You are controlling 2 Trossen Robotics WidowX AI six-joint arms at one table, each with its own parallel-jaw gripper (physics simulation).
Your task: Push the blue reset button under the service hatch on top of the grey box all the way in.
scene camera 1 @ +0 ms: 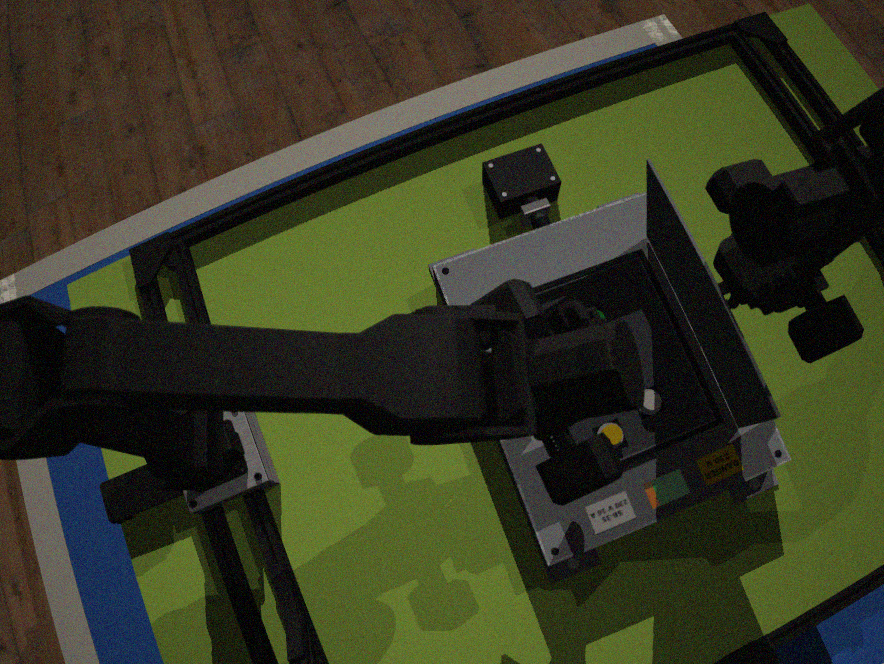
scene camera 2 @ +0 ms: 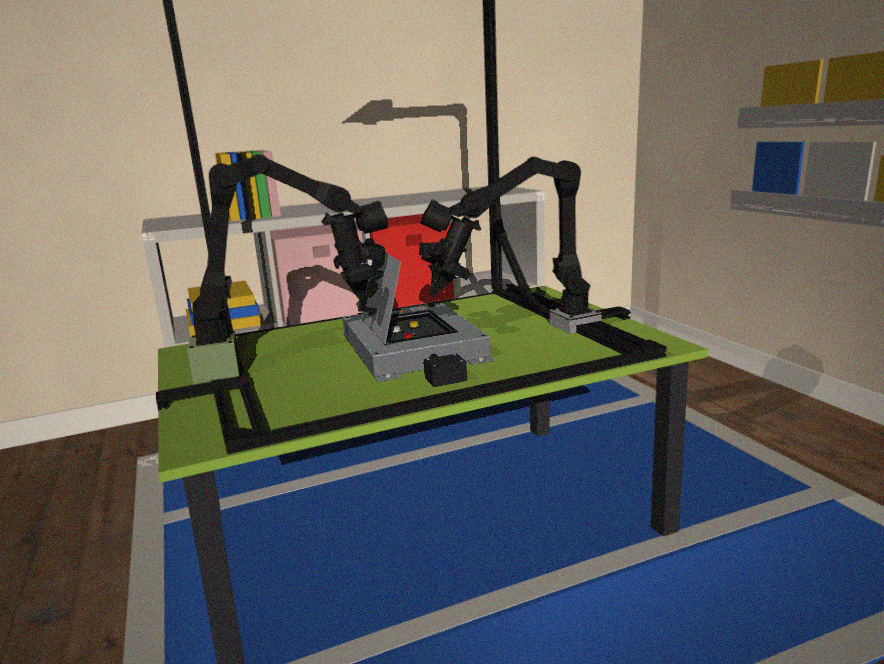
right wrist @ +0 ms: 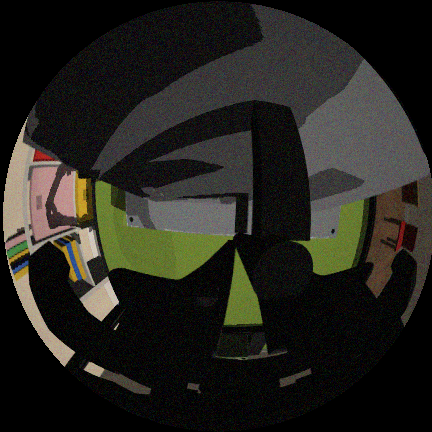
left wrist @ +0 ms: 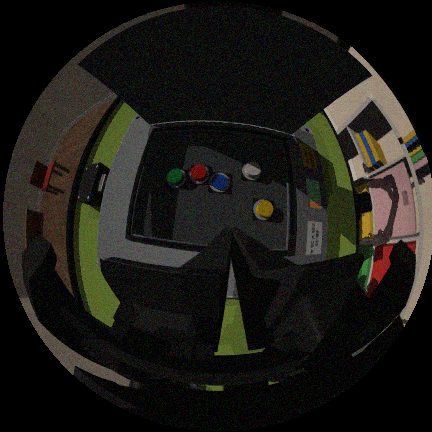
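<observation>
The grey box (scene camera 1: 557,253) (scene camera 2: 403,363) (left wrist: 117,200) (right wrist: 195,215) has its service hatch (scene camera 1: 707,307) (scene camera 2: 391,293) (left wrist: 220,60) standing raised. In the left wrist view, the blue button (left wrist: 220,182) sits inside the opening, right of the red button (left wrist: 199,173); how deep it sits is unclear. It does not show in the scene views. My left gripper (scene camera 2: 434,293) (left wrist: 230,233) is shut and empty, above the opening and apart from the blue button. My right gripper (right wrist: 241,245) is shut on the hatch handle (right wrist: 280,170), at the hatch's outer side.
In the left wrist view, a green button (left wrist: 176,177), a white button (left wrist: 251,171) and a yellow button (left wrist: 263,209) are in the same opening. A small black box (scene camera 1: 521,175) (scene camera 2: 445,370) stands beside the grey box. Black rails (scene camera 1: 457,142) run along the table (scene camera 1: 321,285).
</observation>
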